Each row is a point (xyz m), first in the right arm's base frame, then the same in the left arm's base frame.
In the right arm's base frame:
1: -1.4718 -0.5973 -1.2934
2: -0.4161 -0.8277 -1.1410
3: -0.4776 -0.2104 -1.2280
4: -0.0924 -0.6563 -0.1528
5: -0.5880 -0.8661 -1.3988
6: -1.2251 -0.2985 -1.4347
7: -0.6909 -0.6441 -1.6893
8: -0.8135 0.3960 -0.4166
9: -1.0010 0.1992 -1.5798
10: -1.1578 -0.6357 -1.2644
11: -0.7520 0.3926 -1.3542
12: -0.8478 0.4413 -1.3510
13: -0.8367 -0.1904 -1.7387
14: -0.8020 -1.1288 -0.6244
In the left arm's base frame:
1: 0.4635 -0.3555 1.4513
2: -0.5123 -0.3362 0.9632
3: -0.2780 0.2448 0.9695
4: -0.4505 -0.3499 -0.0888
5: -0.4481 -0.3493 1.2685
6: 0.2999 0.0230 1.4449
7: -0.3688 -0.0939 1.5382
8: 0.4659 0.5109 0.2521
9: 0.2216 0.5818 1.4192
10: 0.1784 -0.3175 1.3164
11: 0.1303 0.7675 1.0914
12: 0.2332 0.7871 1.1157
13: -0.1023 0.3032 1.5660
14: -0.1131 -0.8505 0.6759

